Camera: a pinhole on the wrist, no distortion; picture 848 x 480 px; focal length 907.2 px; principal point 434.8 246.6 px. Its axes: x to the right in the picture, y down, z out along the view. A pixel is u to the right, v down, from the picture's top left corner.
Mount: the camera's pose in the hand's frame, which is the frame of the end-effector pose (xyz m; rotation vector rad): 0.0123 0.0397 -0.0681 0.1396 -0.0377 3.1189
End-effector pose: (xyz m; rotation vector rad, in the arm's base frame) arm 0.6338 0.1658 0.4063 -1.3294 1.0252 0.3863
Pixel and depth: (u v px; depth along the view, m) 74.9 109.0 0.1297
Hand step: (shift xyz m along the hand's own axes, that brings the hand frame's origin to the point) 0.0755 0.0552 0.0569
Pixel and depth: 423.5 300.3 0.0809
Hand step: 0.0204 0.0329 0.0123
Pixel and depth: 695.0 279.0 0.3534
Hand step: -0.0574 0.0201 0.2926
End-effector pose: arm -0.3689 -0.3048 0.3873 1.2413 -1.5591 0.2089
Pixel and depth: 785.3 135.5 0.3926
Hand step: -0.1028 0.0807 0.3375
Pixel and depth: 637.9 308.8 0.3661
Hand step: -0.0372 0.0070 0.3032
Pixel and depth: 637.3 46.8 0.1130
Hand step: -0.0022 0.0622 0.0473
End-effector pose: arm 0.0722 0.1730 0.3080 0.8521 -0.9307 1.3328
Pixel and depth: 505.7 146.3 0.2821
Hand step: 0.0161 0.0642 0.2155
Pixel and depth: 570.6 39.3 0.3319
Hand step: -0.0061 0.1081 0.2686
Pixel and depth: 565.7 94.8 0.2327
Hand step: 0.0004 0.0734 0.1675
